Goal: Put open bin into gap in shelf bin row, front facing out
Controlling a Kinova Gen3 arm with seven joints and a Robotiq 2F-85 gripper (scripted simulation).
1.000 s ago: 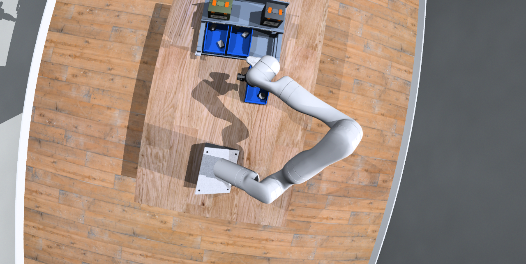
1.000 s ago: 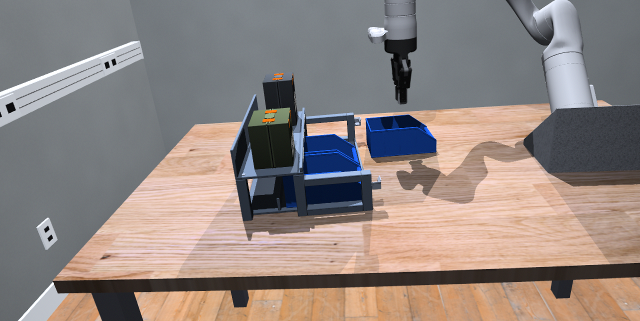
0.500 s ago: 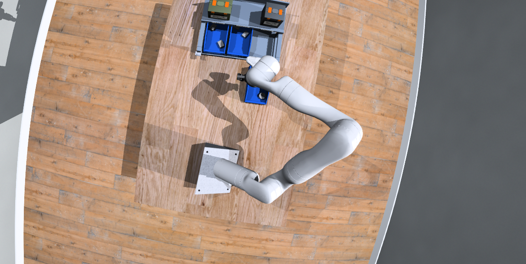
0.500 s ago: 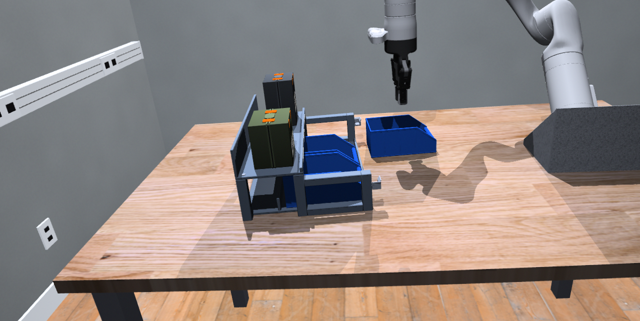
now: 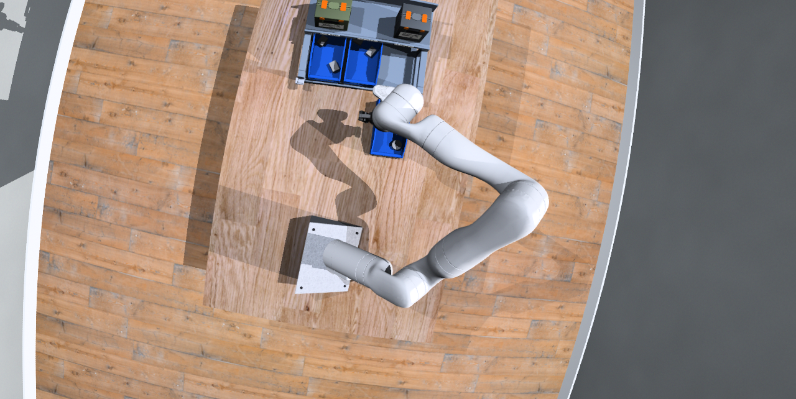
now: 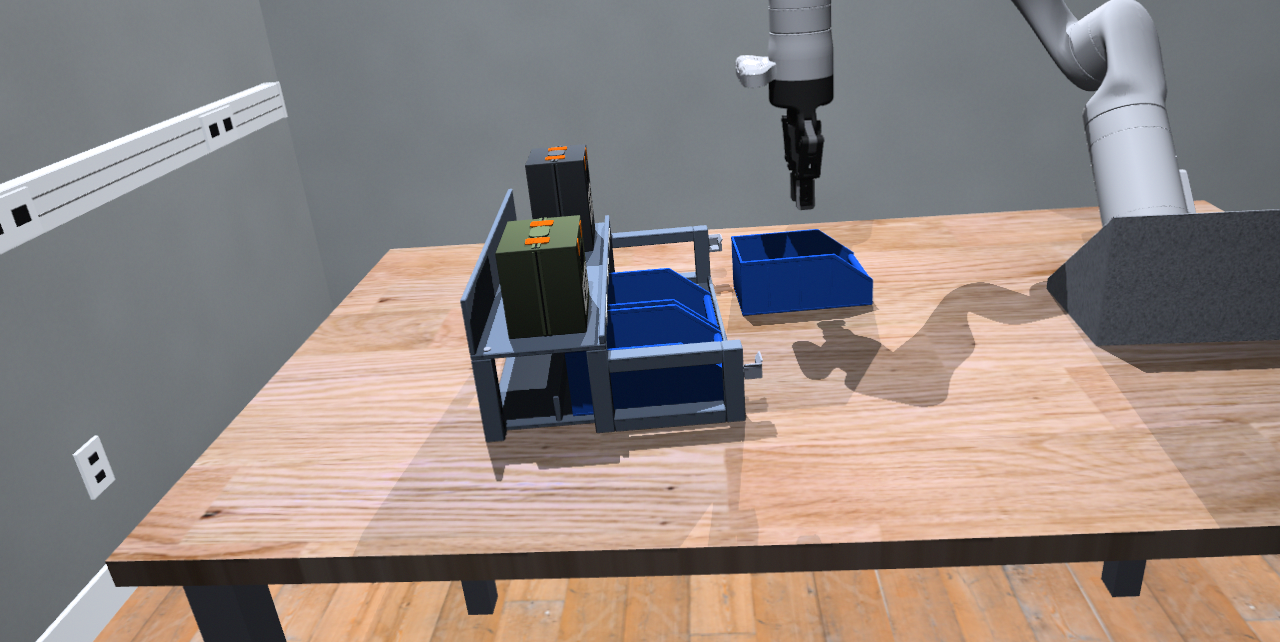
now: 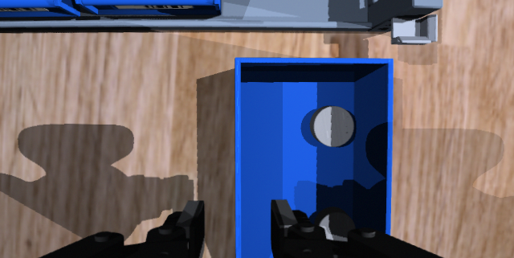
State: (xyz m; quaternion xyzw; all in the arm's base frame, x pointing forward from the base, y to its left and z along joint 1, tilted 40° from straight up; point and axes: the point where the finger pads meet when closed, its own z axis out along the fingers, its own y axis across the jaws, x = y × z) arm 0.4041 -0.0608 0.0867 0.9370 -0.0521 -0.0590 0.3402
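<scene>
Now: hand 150 mm above the round grey part, 80 mm to the left of it and 30 mm short of it. Round my hand: green box: 310 mm ahead, 160 mm to the left, 10 mm below; then dark box: 300 mm ahead, 70 mm to the right; then shelf: 240 mm ahead, 100 mm below, 50 mm to the left.
</scene>
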